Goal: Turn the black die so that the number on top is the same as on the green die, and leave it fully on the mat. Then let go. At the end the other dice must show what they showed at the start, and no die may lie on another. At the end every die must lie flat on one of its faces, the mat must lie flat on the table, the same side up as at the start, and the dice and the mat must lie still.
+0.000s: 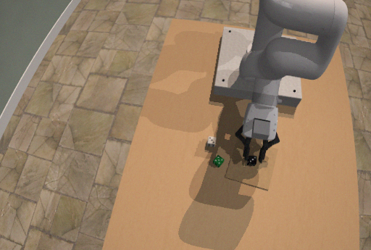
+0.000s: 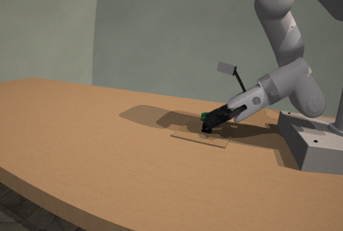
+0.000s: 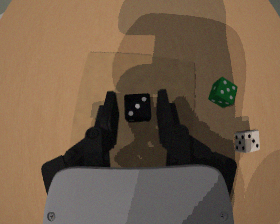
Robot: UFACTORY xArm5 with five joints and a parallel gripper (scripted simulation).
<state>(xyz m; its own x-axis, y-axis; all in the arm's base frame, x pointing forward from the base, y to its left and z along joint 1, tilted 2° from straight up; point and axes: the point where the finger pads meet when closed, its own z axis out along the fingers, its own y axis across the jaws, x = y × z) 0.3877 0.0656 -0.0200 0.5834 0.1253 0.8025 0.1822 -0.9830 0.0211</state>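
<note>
Right now my hand is 1 cm short of the black die and 3 cm above it. The rest, counted from my hand: tan mat: 1 cm ahead, 1 cm to the left, 4 cm below; then green die: 5 cm ahead, 10 cm to the right, 3 cm below; then white die: 1 cm behind, 14 cm to the right, 3 cm below.
</note>
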